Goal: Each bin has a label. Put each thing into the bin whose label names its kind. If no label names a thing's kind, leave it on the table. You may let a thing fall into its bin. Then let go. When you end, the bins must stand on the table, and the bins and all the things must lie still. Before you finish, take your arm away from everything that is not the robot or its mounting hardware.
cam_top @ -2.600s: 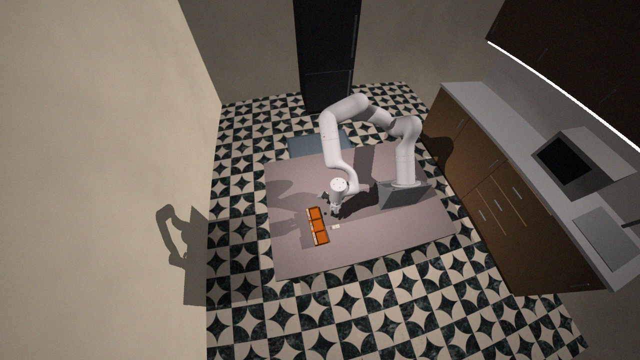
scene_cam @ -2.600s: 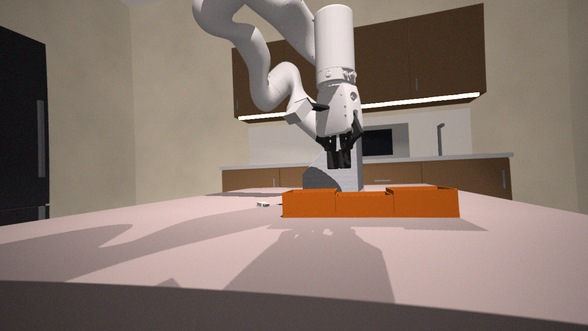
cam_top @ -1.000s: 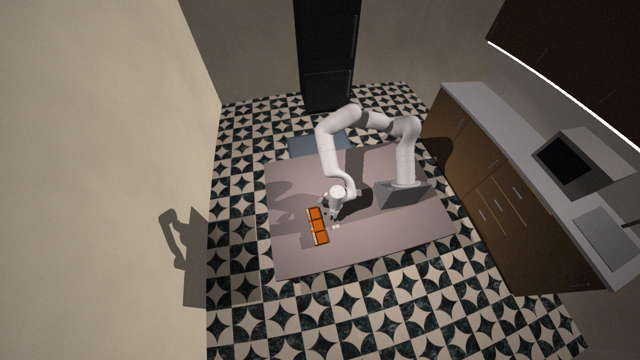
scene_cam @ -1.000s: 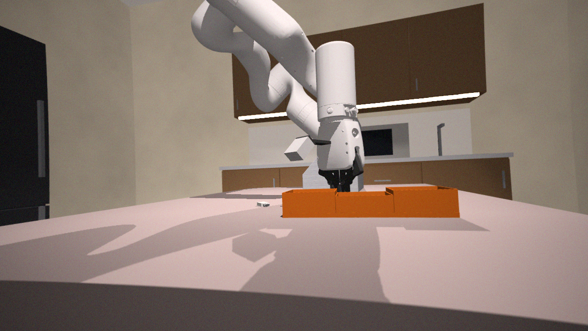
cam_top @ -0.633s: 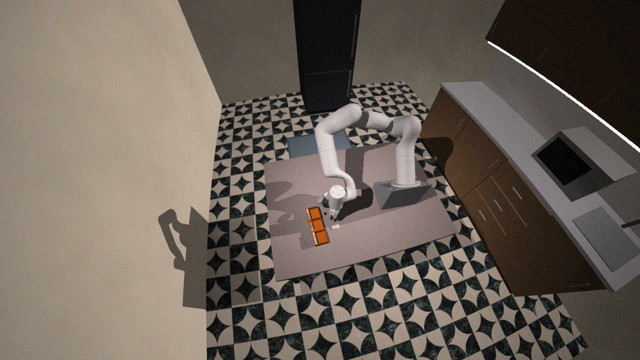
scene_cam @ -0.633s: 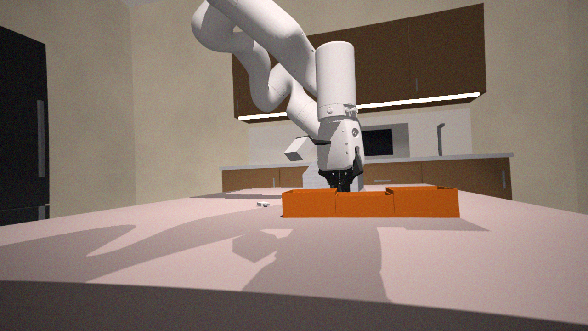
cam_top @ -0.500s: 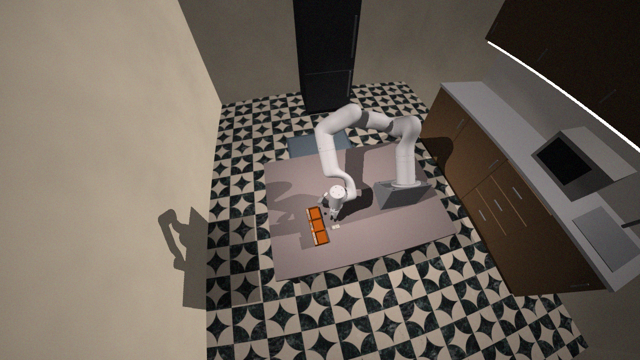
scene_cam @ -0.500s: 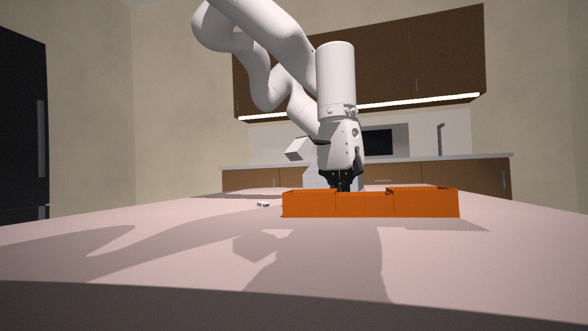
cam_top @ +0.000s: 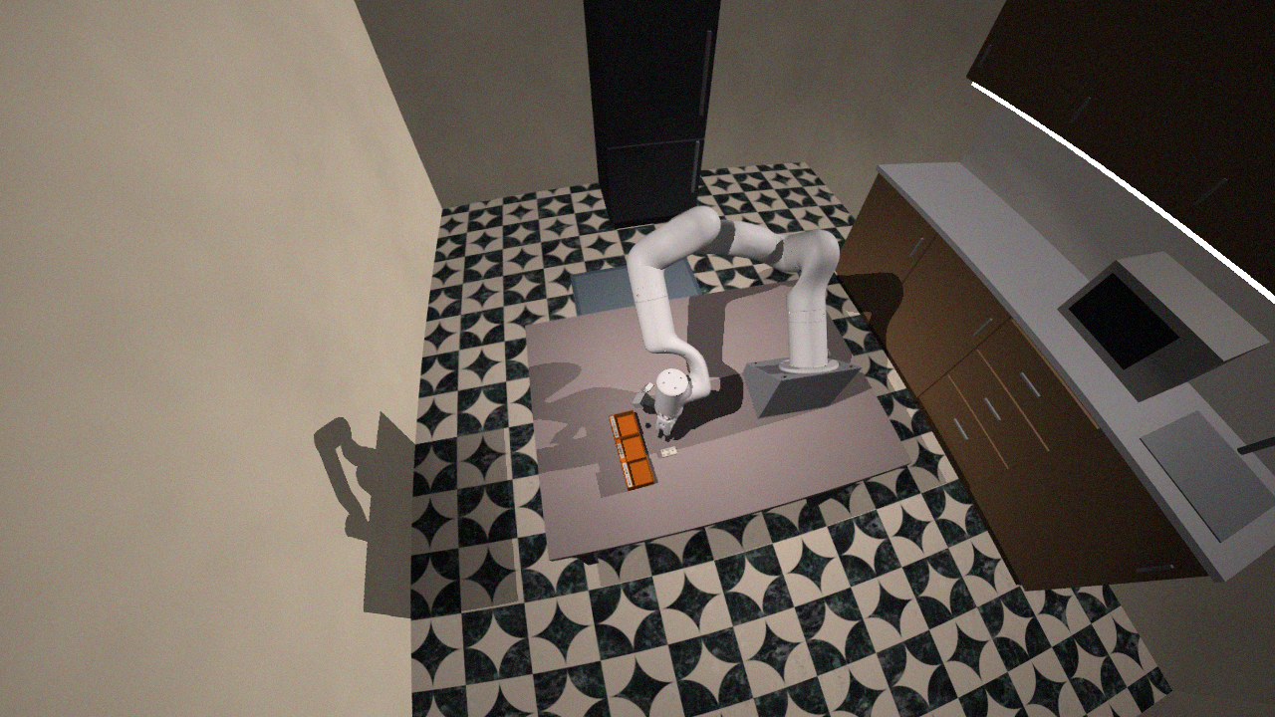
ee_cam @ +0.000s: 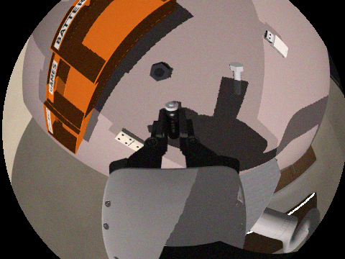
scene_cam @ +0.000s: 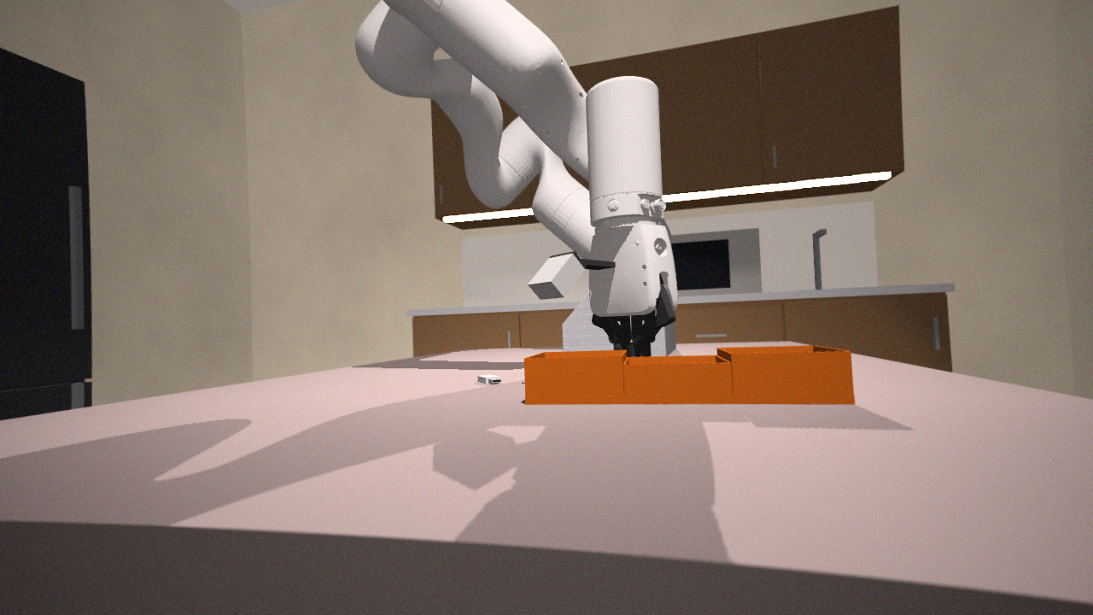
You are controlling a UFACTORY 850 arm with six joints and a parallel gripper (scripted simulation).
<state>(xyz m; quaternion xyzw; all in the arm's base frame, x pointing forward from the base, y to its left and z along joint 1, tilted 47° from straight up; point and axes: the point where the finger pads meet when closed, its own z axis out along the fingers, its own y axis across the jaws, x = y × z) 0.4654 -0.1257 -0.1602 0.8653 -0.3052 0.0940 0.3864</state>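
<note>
Right now the white domino is 1 cm ahead of my hand, 8 cm to the left of it and 2 cm below it. The rest, counted from my hand: silver bolt (1 cm ahead, 9 cm to the right, 2 cm below); then black battery (2 cm below); then black nut (5 cm ahead, 3 cm to the right, 2 cm below).
</note>
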